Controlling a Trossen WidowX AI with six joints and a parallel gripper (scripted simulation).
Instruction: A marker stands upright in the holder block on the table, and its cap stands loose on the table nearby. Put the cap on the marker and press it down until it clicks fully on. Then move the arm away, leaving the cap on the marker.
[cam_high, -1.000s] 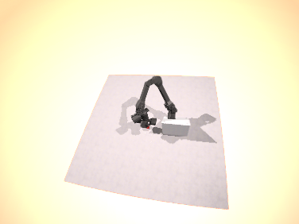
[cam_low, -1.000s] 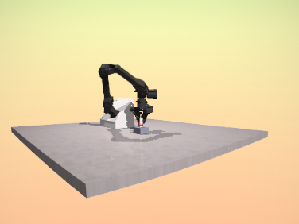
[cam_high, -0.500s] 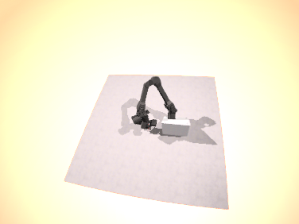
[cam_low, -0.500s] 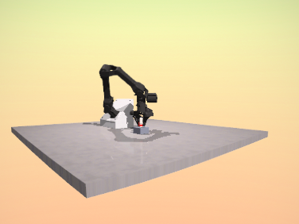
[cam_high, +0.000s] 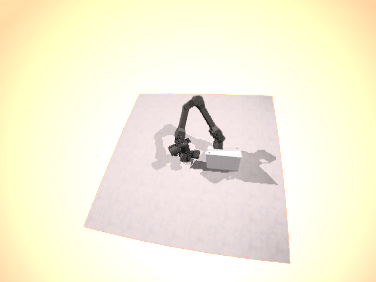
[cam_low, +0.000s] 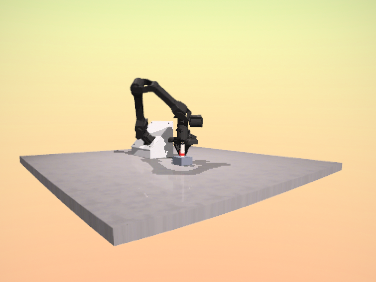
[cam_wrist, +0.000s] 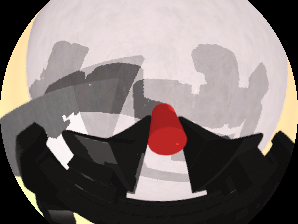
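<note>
Right now the holder block is 10 cm ahead of my gripper tip and 8 cm to the right of it. Also, from my gripper tip: red cap (1 cm above).
</note>
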